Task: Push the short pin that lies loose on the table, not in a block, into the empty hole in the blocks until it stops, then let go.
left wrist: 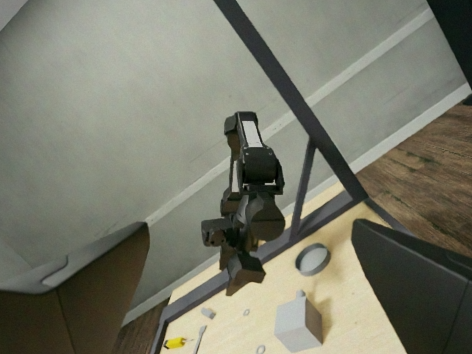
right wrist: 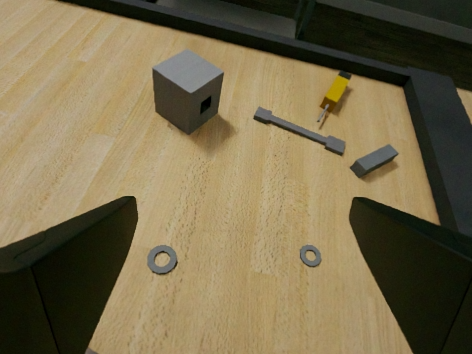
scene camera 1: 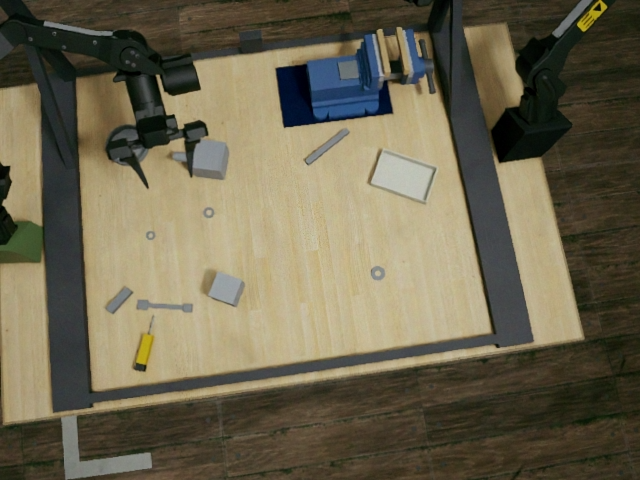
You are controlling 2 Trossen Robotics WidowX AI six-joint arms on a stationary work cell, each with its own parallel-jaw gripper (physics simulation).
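Where they show: left gripper, between the fingertips: (left wrist: 250,231); right gripper, between the fingertips: (left wrist: 224,282) (right wrist: 244,207) (scene camera 1: 169,182); left arm's base, origin of its link: (scene camera 1: 537,116).
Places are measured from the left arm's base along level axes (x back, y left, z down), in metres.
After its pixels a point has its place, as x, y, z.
A short grey square pin (scene camera 1: 119,300) {-0.910, 0.209, 0.122} (left wrist: 208,313) {-0.897, 0.196, 0.122} (right wrist: 374,160) {-0.907, 0.200, 0.122} lies loose on the table at the lower left in the scene view. A grey block (scene camera 1: 226,288) {-0.680, 0.229, 0.078} (right wrist: 172,95) {-0.671, 0.202, 0.095} stands to its right there; the right wrist view shows a dark square hole (right wrist: 205,104) {-0.704, 0.224, 0.117} in one side face. A second grey block (scene camera 1: 210,159) {-0.677, -0.049, 0.078} (left wrist: 298,325) {-0.647, -0.072, 0.078} has a pin (scene camera 1: 179,156) {-0.745, -0.078, 0.102} (left wrist: 300,294) {-0.743, -0.086, 0.102} sticking out of it. My right gripper (scene camera 1: 169,181) {-0.748, 0.024, -0.018} (right wrist: 244,207) {-0.748, 0.024, -0.018} is open and empty, above the table beside the second block. My left gripper is open and empty, outside the scene view.
A double-ended grey bar (scene camera 1: 164,306) {-0.821, 0.235, 0.133} (right wrist: 299,131) {-0.820, 0.231, 0.133} and yellow screwdriver (scene camera 1: 144,349) {-0.869, 0.318, 0.119} (left wrist: 175,343) {-0.858, 0.310, 0.121} (right wrist: 335,93) {-0.865, 0.304, 0.120} lie near the loose pin. Washers (scene camera 1: 204,212) {-0.712, 0.046, 0.135} (right wrist: 151,259) {-0.695, 0.045, 0.135} lie mid-left. A round dish (scene camera 1: 110,143), a long bar (scene camera 1: 327,146) {-0.423, -0.055, 0.126}, blue vise (scene camera 1: 343,85) {-0.372, -0.158, 0.053} and tray (scene camera 1: 376,167) {-0.327, 0.015, 0.116} are farther back.
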